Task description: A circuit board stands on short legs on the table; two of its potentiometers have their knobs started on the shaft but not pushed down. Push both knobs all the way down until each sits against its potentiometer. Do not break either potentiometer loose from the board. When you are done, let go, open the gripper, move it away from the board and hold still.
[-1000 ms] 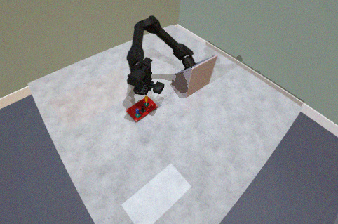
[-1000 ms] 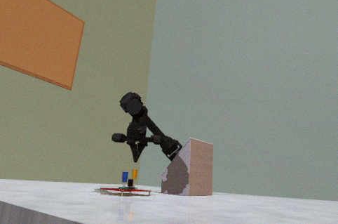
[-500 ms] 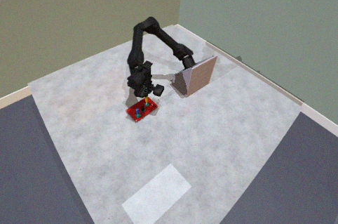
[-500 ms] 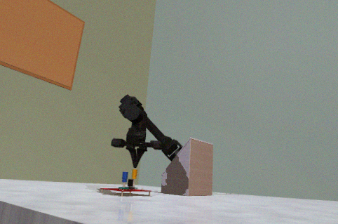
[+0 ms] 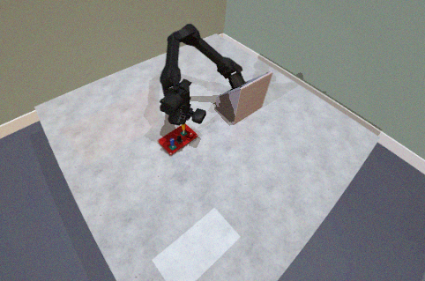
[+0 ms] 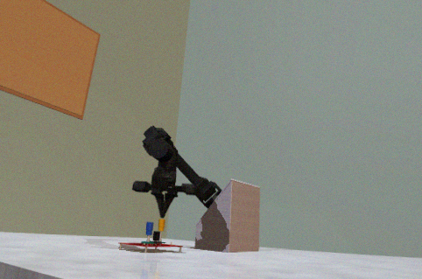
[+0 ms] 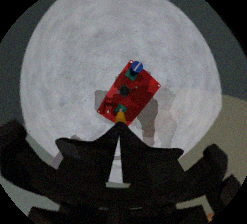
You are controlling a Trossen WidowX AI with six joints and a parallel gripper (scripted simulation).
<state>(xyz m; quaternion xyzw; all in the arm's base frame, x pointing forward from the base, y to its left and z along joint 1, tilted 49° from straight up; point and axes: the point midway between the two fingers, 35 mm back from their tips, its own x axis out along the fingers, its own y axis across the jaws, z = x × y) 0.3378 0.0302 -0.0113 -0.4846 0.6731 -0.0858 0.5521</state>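
Now: gripper tip 20 mm above the yellow knob. The rest, counted from my gripper tip: blue knob (80 mm ahead, 40 mm to the left, 30 mm below).
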